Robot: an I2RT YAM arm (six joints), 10 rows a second.
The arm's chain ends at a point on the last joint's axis. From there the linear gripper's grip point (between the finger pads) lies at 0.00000 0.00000 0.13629 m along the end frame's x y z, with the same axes.
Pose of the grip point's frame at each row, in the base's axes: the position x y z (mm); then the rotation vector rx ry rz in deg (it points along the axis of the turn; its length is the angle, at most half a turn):
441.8 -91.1 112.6 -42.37 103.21 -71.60
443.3 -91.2 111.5 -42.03 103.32 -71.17
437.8 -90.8 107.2 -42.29 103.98 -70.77
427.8 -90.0 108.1 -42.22 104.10 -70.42
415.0 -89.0 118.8 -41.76 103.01 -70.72
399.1 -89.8 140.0 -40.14 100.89 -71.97
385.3 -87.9 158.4 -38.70 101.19 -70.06
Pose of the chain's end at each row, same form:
324.2 -27.1 138.1 -42.37 103.21 -71.60
325.6 -27.4 137.3 -42.03 103.32 -71.17
320.4 -27.1 134.6 -42.29 103.98 -70.77
310.4 -26.7 135.9 -42.22 104.10 -70.42
296.9 -25.9 144.1 -41.76 103.01 -70.72
280.4 -25.8 159.6 -40.14 100.89 -71.97
266.1 -25.1 178.7 -38.70 101.19 -70.06

